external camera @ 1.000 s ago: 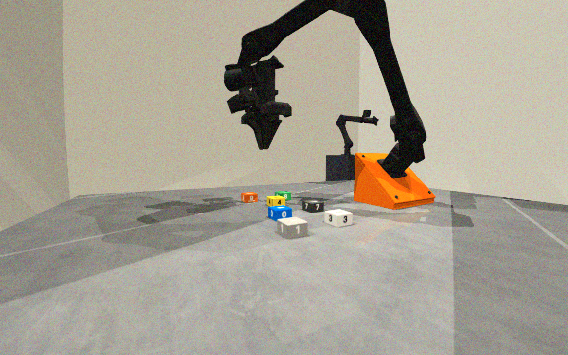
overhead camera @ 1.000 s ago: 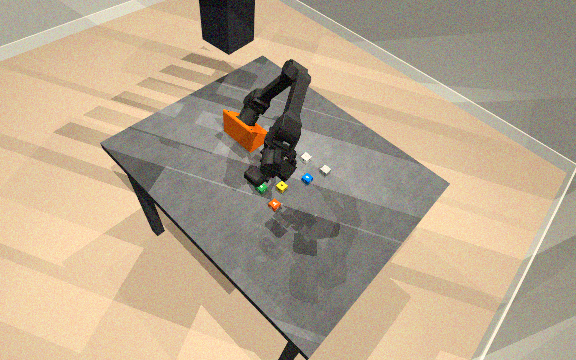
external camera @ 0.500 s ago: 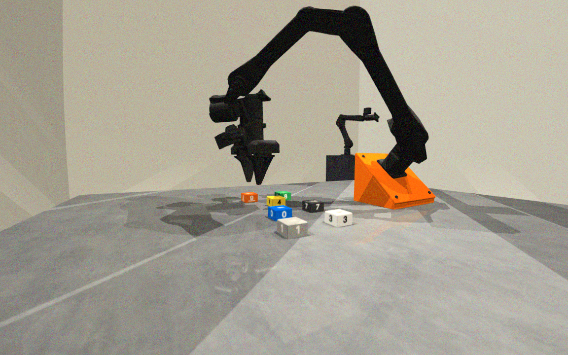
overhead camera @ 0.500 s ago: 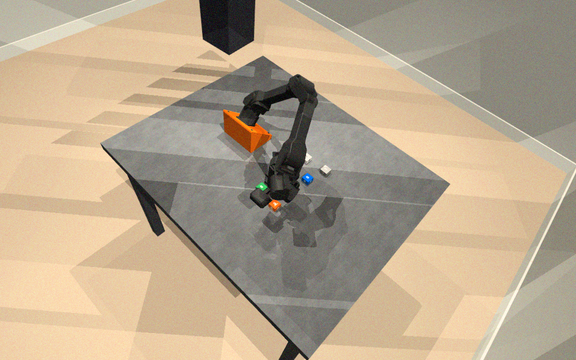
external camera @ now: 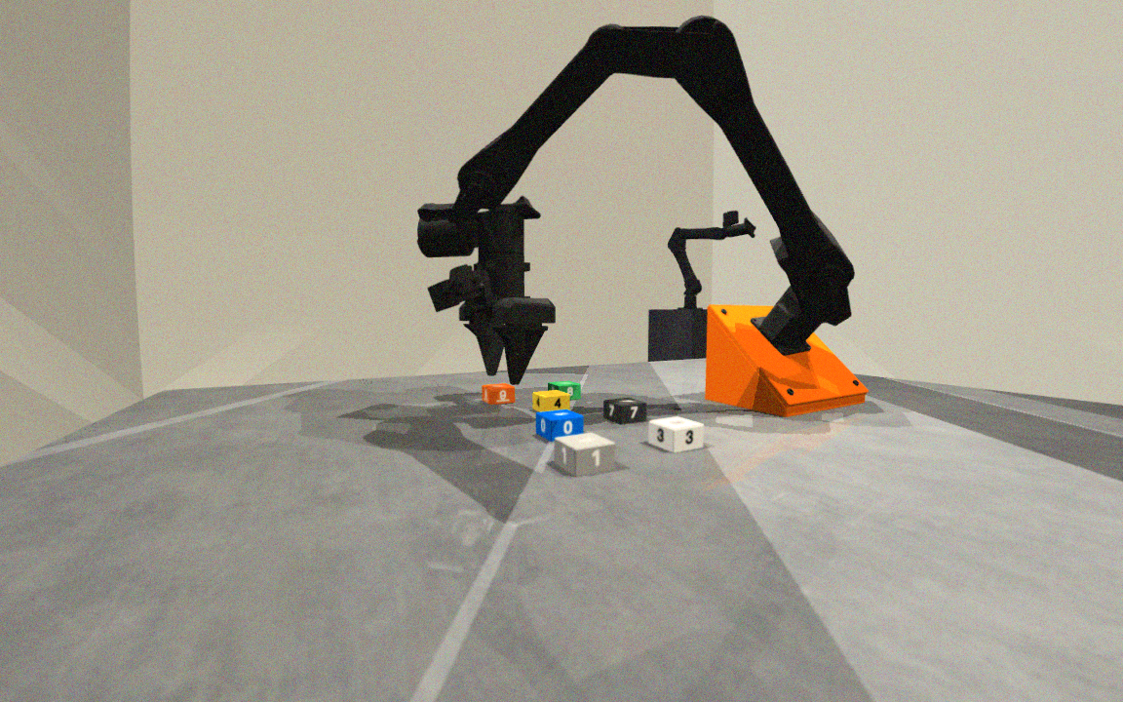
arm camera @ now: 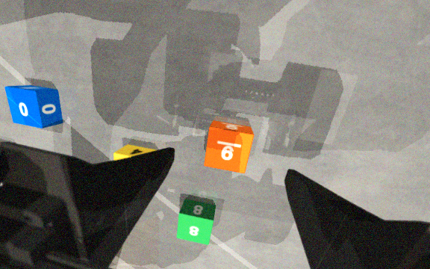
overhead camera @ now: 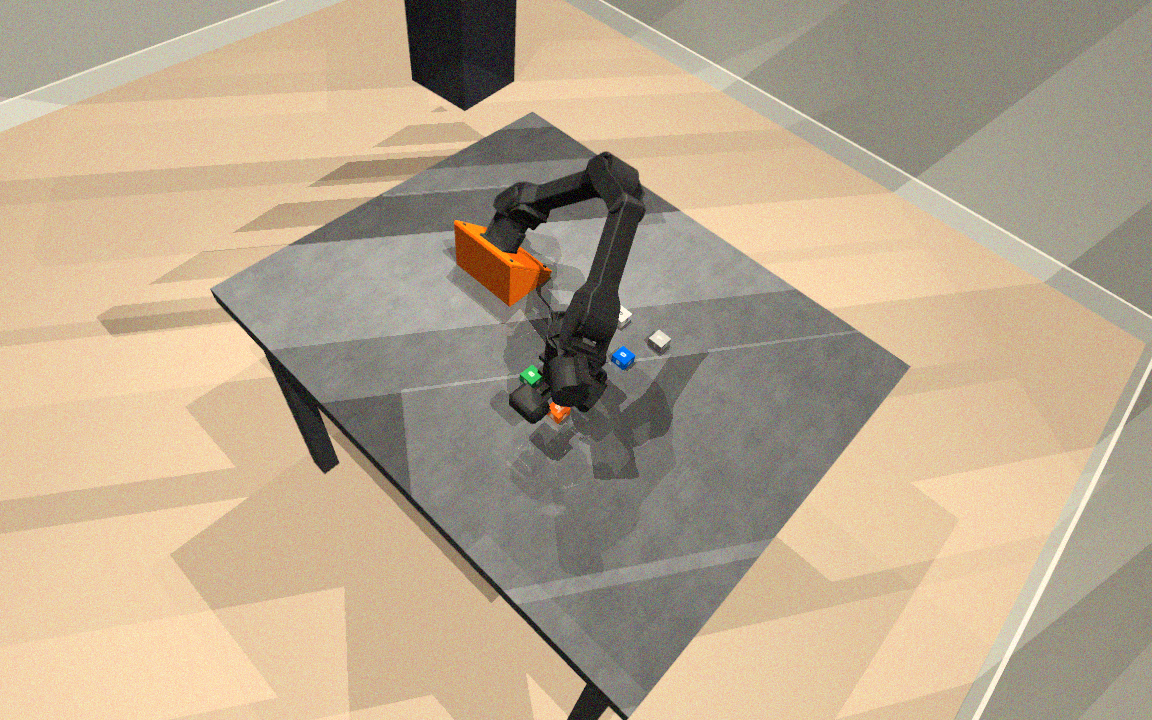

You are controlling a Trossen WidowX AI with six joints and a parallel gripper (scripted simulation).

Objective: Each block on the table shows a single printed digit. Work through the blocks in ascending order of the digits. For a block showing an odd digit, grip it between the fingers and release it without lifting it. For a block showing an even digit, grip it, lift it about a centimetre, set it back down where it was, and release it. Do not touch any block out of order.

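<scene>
My gripper tip is now 10 mm short of the orange block and 20 mm above it. From my gripper tip the other things lie so: black 7 block (60 mm behind, 160 mm to the left, 20 mm below); then green block (80 mm behind, 30 mm to the left, 20 mm below); then yellow 4 block (20 mm behind, 80 mm to the left, 20 mm below).
</scene>
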